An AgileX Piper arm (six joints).
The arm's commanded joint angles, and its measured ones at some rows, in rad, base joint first. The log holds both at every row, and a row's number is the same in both.
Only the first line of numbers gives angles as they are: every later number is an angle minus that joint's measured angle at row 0.
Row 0, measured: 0.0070 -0.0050 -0.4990 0.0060 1.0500 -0.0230
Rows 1 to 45, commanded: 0.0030 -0.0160 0.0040 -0.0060 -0.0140 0.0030; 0.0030 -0.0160 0.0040 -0.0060 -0.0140 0.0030; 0.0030 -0.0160 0.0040 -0.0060 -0.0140 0.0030; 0.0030 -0.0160 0.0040 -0.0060 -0.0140 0.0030; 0.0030 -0.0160 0.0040 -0.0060 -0.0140 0.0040; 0.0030 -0.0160 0.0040 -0.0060 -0.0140 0.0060; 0.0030 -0.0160 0.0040 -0.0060 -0.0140 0.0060; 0.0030 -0.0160 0.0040 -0.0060 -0.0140 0.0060; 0.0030 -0.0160 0.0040 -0.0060 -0.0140 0.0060; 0.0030 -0.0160 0.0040 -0.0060 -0.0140 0.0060; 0.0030 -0.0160 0.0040 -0.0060 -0.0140 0.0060; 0.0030 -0.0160 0.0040 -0.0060 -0.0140 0.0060; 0.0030 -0.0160 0.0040 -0.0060 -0.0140 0.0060; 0.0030 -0.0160 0.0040 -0.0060 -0.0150 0.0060; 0.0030 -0.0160 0.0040 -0.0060 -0.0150 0.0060; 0.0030 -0.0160 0.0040 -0.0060 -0.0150 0.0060; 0.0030 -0.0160 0.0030 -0.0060 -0.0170 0.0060; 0.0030 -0.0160 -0.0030 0.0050 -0.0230 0.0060; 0.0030 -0.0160 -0.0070 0.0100 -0.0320 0.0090; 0.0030 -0.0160 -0.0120 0.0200 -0.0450 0.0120; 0.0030 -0.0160 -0.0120 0.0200 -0.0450 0.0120; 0.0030 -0.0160 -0.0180 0.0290 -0.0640 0.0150; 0.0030 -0.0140 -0.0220 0.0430 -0.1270 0.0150; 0.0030 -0.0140 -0.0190 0.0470 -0.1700 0.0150; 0.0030 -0.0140 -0.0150 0.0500 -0.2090 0.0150; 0.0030 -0.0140 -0.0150 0.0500 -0.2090 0.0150; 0.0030 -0.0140 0.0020 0.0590 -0.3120 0.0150; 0.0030 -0.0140 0.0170 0.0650 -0.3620 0.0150; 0.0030 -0.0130 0.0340 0.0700 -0.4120 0.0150; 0.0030 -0.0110 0.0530 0.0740 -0.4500 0.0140; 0.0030 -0.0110 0.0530 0.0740 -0.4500 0.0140; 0.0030 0.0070 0.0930 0.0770 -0.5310 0.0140; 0.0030 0.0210 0.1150 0.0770 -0.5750 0.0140; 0.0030 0.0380 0.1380 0.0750 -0.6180 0.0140; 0.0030 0.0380 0.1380 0.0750 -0.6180 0.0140; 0.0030 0.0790 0.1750 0.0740 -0.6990 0.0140; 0.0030 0.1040 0.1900 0.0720 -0.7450 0.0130; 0.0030 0.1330 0.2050 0.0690 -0.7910 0.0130; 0.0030 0.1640 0.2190 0.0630 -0.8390 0.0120; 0.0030 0.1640 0.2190 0.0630 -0.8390 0.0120; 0.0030 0.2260 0.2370 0.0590 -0.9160 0.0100; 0.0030 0.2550 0.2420 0.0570 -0.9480 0.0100; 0.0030 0.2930 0.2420 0.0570 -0.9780 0.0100; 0.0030 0.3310 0.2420 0.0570 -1.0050 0.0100; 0.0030 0.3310 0.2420 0.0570 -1.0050 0.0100
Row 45, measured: 0.0000 0.2540 0.2340 0.0680 -0.8960 0.0120
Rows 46 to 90, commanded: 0.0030 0.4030 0.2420 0.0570 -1.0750 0.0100; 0.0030 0.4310 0.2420 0.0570 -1.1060 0.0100; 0.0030 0.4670 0.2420 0.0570 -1.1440 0.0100; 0.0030 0.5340 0.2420 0.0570 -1.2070 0.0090; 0.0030 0.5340 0.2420 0.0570 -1.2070 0.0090; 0.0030 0.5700 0.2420 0.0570 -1.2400 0.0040; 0.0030 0.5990 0.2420 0.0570 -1.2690 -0.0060; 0.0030 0.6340 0.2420 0.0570 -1.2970 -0.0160; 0.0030 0.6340 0.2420 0.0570 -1.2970 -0.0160; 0.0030 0.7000 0.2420 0.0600 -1.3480 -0.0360; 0.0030 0.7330 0.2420 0.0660 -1.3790 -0.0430; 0.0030 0.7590 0.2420 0.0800 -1.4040 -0.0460; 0.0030 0.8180 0.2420 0.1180 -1.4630 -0.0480; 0.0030 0.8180 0.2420 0.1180 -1.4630 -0.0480; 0.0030 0.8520 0.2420 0.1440 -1.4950 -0.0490; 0.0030 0.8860 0.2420 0.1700 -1.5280 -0.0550; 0.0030 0.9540 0.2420 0.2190 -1.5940 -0.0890; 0.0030 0.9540 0.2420 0.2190 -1.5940 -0.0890; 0.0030 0.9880 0.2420 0.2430 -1.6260 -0.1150; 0.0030 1.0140 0.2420 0.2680 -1.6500 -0.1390; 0.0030 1.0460 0.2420 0.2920 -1.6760 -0.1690; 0.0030 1.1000 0.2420 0.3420 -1.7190 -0.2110; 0.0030 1.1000 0.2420 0.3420 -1.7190 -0.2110; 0.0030 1.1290 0.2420 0.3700 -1.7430 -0.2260; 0.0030 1.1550 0.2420 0.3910 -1.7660 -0.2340; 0.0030 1.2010 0.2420 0.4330 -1.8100 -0.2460; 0.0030 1.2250 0.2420 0.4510 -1.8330 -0.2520; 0.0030 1.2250 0.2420 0.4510 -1.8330 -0.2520; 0.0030 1.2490 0.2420 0.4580 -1.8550 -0.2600; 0.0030 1.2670 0.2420 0.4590 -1.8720 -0.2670; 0.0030 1.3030 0.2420 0.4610 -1.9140 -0.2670; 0.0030 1.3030 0.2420 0.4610 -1.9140 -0.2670; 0.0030 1.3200 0.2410 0.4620 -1.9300 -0.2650; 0.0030 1.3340 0.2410 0.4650 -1.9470 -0.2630; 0.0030 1.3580 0.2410 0.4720 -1.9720 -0.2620; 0.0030 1.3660 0.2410 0.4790 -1.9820 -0.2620; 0.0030 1.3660 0.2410 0.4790 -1.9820 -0.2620; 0.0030 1.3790 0.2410 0.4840 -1.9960 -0.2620; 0.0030 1.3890 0.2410 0.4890 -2.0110 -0.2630; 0.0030 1.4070 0.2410 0.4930 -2.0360 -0.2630; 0.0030 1.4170 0.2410 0.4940 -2.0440 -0.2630; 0.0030 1.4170 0.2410 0.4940 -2.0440 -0.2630; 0.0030 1.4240 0.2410 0.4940 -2.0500 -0.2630; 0.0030 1.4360 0.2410 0.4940 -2.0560 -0.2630; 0.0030 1.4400 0.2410 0.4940 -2.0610 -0.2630
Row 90, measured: 0.0000 1.4300 0.2410 0.4990 -2.0250 -0.2580
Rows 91 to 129, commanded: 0.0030 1.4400 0.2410 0.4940 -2.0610 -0.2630; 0.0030 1.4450 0.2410 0.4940 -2.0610 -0.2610; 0.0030 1.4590 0.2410 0.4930 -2.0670 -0.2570; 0.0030 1.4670 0.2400 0.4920 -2.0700 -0.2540; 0.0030 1.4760 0.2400 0.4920 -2.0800 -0.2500; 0.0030 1.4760 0.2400 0.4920 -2.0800 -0.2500; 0.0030 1.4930 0.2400 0.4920 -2.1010 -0.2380; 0.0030 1.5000 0.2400 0.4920 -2.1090 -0.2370; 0.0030 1.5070 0.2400 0.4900 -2.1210 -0.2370; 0.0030 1.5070 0.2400 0.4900 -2.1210 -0.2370; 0.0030 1.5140 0.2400 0.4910 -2.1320 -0.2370; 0.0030 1.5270 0.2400 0.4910 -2.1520 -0.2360; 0.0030 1.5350 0.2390 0.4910 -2.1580 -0.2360; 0.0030 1.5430 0.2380 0.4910 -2.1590 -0.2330; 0.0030 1.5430 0.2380 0.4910 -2.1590 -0.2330; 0.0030 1.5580 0.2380 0.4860 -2.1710 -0.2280; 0.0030 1.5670 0.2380 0.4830 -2.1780 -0.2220; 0.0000 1.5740 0.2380 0.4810 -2.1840 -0.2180; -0.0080 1.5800 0.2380 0.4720 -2.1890 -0.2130; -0.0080 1.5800 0.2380 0.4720 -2.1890 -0.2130; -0.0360 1.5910 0.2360 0.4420 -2.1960 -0.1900; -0.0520 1.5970 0.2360 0.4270 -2.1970 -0.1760; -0.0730 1.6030 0.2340 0.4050 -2.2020 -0.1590; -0.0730 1.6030 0.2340 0.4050 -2.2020 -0.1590; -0.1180 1.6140 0.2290 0.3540 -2.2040 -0.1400; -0.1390 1.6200 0.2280 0.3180 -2.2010 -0.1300; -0.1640 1.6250 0.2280 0.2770 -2.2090 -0.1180; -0.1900 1.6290 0.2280 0.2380 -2.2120 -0.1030; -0.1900 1.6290 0.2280 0.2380 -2.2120 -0.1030; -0.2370 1.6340 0.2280 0.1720 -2.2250 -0.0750; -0.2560 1.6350 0.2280 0.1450 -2.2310 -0.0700; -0.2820 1.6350 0.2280 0.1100 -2.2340 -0.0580; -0.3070 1.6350 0.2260 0.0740 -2.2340 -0.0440; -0.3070 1.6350 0.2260 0.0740 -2.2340 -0.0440; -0.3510 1.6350 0.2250 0.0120 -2.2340 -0.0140; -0.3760 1.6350 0.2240 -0.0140 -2.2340 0.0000; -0.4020 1.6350 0.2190 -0.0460 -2.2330 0.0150; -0.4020 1.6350 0.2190 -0.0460 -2.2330 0.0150; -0.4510 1.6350 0.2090 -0.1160 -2.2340 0.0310
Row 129, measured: -0.3900 1.6380 0.2290 -0.0170 -2.2180 0.0030
